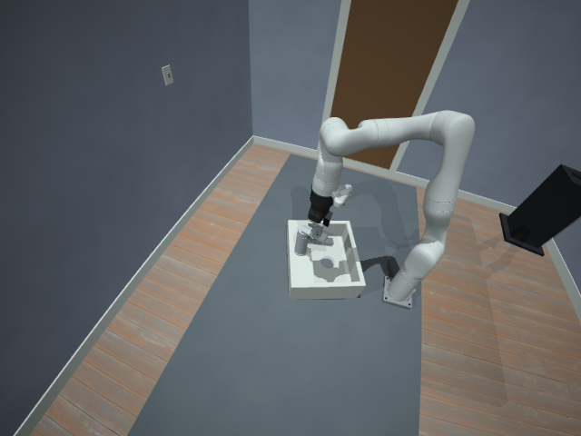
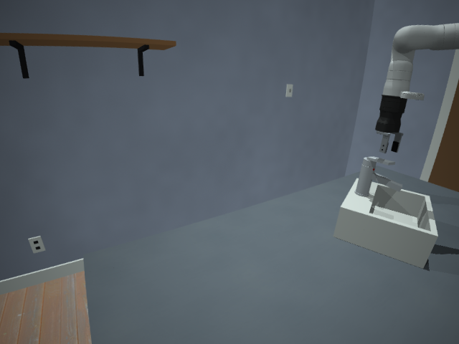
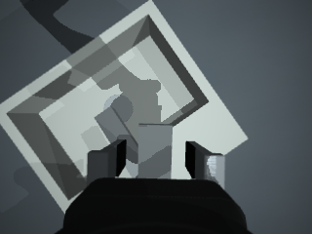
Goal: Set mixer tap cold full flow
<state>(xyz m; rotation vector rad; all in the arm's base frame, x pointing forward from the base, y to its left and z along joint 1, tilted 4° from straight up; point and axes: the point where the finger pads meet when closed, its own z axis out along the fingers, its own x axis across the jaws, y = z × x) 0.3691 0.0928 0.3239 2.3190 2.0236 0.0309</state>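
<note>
Now: the flat lever 6 cm below my hand and 2 cm ahead of it. Also, from my hand: white basin 29 cm below, 7 cm to the right, 4 cm behind; grey mixer tap 10 cm below, 4 cm ahead, 1 cm to the right.
</note>
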